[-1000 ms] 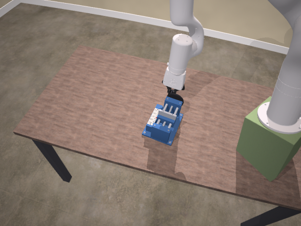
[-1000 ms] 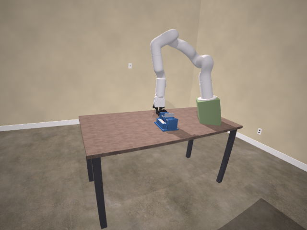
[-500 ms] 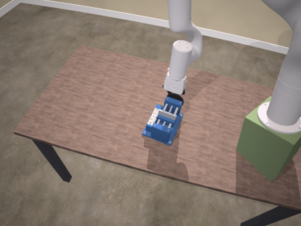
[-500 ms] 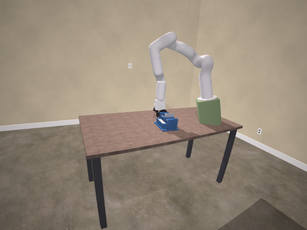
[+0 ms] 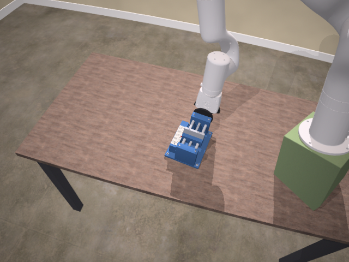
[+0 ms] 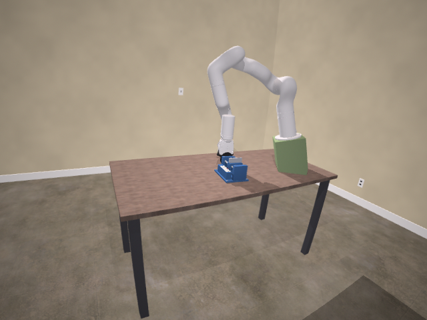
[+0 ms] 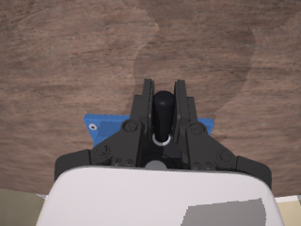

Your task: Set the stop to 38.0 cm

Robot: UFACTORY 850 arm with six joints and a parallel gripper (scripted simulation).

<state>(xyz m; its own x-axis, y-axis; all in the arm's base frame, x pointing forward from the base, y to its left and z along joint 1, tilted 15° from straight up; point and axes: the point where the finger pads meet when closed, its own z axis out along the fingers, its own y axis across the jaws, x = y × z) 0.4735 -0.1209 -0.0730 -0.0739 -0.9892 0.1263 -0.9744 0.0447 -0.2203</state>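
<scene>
My gripper is now 20 mm to the right of the black handwheel and 10 mm below it. Also, from my hand: grey stop block (170 mm to the left, 40 mm above, 30 mm ahead).
</scene>
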